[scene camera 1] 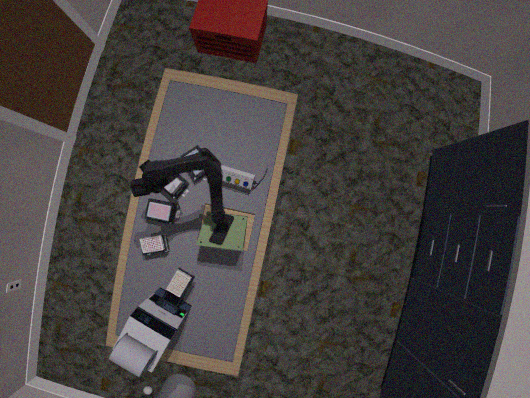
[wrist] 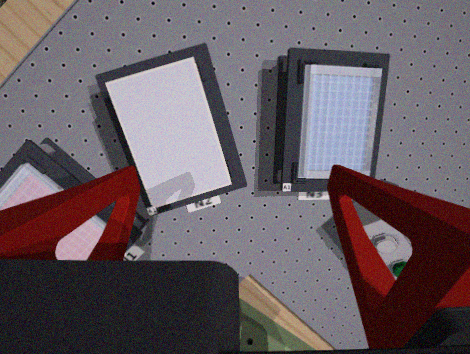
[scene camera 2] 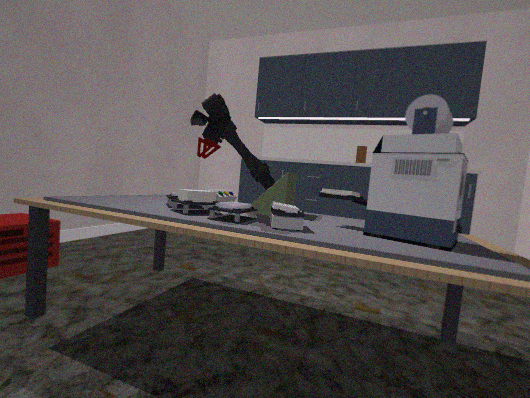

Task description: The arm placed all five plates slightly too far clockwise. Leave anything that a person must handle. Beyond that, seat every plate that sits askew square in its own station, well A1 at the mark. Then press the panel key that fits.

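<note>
My gripper (wrist: 233, 176) (scene camera 2: 207, 148) is open and empty, high above the stations. In the wrist view, a white plate (wrist: 167, 130) (scene camera 1: 175, 186) lies in dark station N2, edges roughly parallel to it. A blue gridded plate (wrist: 340, 120) sits in station N3 (wrist: 293, 120), also roughly parallel; the right finger overlaps its lower edge. A pink plate (wrist: 77, 235) (scene camera 1: 160, 211) is partly hidden by the left finger. A red-dotted plate (scene camera 1: 152, 244) (scene camera 2: 286, 206) and a cream plate (scene camera 1: 179, 283) on the instrument's tray also show. The key panel (scene camera 1: 237, 181) has green, yellow and blue keys.
The white and dark instrument (scene camera 1: 150, 325) (scene camera 2: 417, 185) stands at one table end. The green arm base (scene camera 1: 235, 239) (scene camera 2: 280, 194) stands near the panel, whose cable trails toward the table edge. The table (scene camera 1: 227, 86) has a wooden rim. A red cabinet (scene camera 1: 230, 20) stands beyond it.
</note>
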